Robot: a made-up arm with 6 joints.
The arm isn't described. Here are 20 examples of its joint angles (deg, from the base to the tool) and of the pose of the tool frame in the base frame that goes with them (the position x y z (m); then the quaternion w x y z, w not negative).
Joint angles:
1: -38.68 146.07 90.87 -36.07 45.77 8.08
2: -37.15 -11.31 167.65 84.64 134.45 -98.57
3: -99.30 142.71 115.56 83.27 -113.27 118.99
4: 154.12 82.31 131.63 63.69 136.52 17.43
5: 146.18 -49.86 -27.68 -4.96 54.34 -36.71
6: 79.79 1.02 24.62 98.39 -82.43 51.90
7: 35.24 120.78 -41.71 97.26 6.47 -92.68
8: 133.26 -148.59 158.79 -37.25 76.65 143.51
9: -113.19 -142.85 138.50 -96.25 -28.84 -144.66
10: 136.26 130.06 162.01 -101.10 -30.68 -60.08
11: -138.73 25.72 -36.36 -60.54 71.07 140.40
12: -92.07 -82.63 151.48 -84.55 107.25 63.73
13: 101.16 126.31 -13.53 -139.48 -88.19 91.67
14: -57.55 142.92 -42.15 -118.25 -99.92 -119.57
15: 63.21 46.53 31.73 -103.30 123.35 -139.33
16: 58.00 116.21 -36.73 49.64 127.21 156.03
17: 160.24 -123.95 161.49 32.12 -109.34 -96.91
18: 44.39 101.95 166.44 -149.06 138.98 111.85
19: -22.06 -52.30 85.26 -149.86 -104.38 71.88
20: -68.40 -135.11 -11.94 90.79 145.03 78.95
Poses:
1: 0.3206 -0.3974 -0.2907 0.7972 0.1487 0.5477 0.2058
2: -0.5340 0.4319 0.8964 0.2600 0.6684 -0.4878 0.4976
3: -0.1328 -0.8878 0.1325 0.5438 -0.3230 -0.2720 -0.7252
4: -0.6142 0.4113 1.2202 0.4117 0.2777 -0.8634 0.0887
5: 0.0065 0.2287 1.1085 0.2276 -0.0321 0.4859 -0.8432
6: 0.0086 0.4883 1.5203 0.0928 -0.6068 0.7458 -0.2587
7: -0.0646 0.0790 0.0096 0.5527 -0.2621 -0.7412 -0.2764
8: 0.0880 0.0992 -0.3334 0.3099 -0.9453 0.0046 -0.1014
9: 0.1970 0.3507 -0.3885 0.1709 -0.0192 0.8937 0.4143
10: -0.7539 0.6700 0.4275 0.7486 -0.4552 -0.2280 -0.4247
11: -0.2596 -0.1348 0.5041 0.1531 -0.8017 -0.5776 0.0140
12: 0.0765 0.9914 0.3334 0.1068 -0.6468 -0.7184 0.2326
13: -0.1537 -0.1217 0.0555 0.4068 -0.1733 -0.5779 -0.6859
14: -0.0105 0.3039 0.4647 0.3953 -0.0852 0.5196 0.7527
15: 0.2880 0.8193 0.6332 0.3194 0.2391 -0.8878 0.2296
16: 0.1010 -0.0057 0.0330 0.0729 -0.9961 -0.0144 -0.0479
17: 0.1793 0.1134 -0.2147 0.3220 -0.6720 0.6608 0.0905
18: 0.4276 0.7442 0.9950 0.4360 0.3555 0.6181 0.5490
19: -0.6355 0.5092 1.3680 0.2782 0.9526 0.0975 0.0756
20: -0.2770 0.7740 0.6042 0.6253 0.3169 0.4288 0.5698
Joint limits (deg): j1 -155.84..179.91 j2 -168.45..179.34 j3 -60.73..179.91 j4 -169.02..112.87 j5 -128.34..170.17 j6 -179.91..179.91
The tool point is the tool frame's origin. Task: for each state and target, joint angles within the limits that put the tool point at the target. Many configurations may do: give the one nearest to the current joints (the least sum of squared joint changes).
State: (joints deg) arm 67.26 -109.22 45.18 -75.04 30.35 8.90
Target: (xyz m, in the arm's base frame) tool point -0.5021 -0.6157 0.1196
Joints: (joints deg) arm 50.02 -147.60 58.24 -76.98 31.49 9.32
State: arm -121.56 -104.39 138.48 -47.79 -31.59 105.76
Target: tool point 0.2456 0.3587 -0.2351
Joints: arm -140.73 -120.00 164.87 -47.51 -30.78 105.91
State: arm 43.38 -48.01 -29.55 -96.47 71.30 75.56
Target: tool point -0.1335 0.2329 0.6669
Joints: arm 83.21 -21.88 -51.73 -127.47 75.70 76.19
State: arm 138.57 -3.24 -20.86 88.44 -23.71 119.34
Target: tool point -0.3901 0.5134 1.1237
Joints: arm 125.41 5.40 -12.01 84.82 -24.28 119.47
